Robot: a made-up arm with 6 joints. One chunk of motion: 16 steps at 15 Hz.
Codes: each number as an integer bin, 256 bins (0 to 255) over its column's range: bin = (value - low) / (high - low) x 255, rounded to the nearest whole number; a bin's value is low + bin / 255 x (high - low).
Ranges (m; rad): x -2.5..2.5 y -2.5..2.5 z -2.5..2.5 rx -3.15..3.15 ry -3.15..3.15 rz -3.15..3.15
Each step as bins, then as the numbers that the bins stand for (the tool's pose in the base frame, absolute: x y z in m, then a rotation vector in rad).
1 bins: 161 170 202 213 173 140
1 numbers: 0.6569 0.8333 1.4608 2.1124 1.1241 0.3088
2 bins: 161 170 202 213 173 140
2 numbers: 0.6569 0.8333 1.4608 2.1124 1.1241 0.3088
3 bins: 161 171 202 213 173 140
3 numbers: 0.6569 0.8529 1.4608 2.1124 1.1241 0.3088
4 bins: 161 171 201 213 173 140
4 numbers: 0.6569 0.8529 1.4412 2.1124 1.1241 0.3088
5 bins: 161 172 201 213 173 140
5 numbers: 0.6569 0.8725 1.4412 2.1124 1.1241 0.3088
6 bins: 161 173 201 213 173 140
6 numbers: 0.6569 0.8922 1.4412 2.1124 1.1241 0.3088
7 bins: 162 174 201 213 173 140
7 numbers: 0.6765 0.9118 1.4412 2.1124 1.1241 0.3088
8 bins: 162 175 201 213 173 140
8 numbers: 0.6765 0.9314 1.4412 2.1124 1.1241 0.3088
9 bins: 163 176 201 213 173 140
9 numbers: 0.6961 0.9510 1.4412 2.1124 1.1241 0.3088
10 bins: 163 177 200 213 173 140
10 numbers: 0.6961 0.9706 1.4216 2.1124 1.1241 0.3088
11 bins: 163 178 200 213 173 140
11 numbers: 0.6961 0.9902 1.4216 2.1124 1.1241 0.3088
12 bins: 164 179 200 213 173 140
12 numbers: 0.7157 1.0098 1.4216 2.1124 1.1241 0.3088
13 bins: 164 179 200 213 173 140
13 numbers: 0.7157 1.0098 1.4216 2.1124 1.1241 0.3088
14 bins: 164 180 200 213 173 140
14 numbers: 0.7157 1.0294 1.4216 2.1124 1.1241 0.3088
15 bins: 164 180 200 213 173 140
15 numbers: 0.7157 1.0294 1.4216 2.1124 1.1241 0.3088
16 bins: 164 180 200 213 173 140
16 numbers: 0.7157 1.0294 1.4216 2.1124 1.1241 0.3088
